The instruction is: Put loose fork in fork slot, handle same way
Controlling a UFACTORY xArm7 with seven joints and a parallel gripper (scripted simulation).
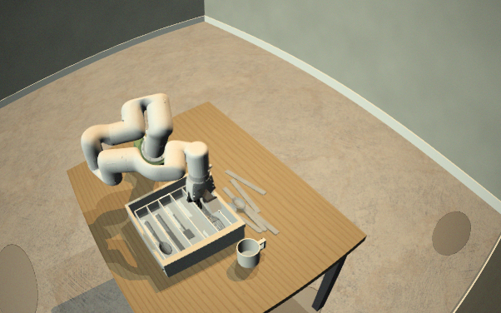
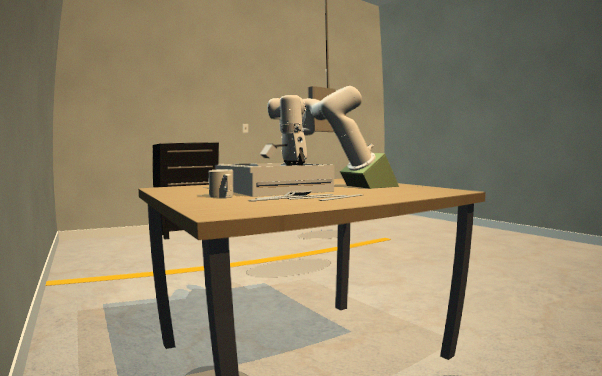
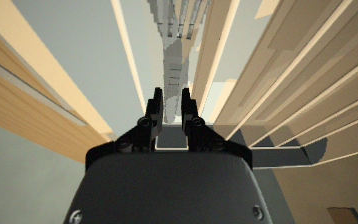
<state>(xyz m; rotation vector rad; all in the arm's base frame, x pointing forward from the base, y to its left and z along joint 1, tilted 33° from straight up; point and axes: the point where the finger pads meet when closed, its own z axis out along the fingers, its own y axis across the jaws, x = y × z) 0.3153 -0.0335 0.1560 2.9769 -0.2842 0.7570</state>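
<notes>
My hand is 120 mm to the left of the grey divided tray and 10 mm above it. The rest, counted from my hand: grey mug (280 mm ahead, 60 mm to the right, 30 mm below).
</notes>
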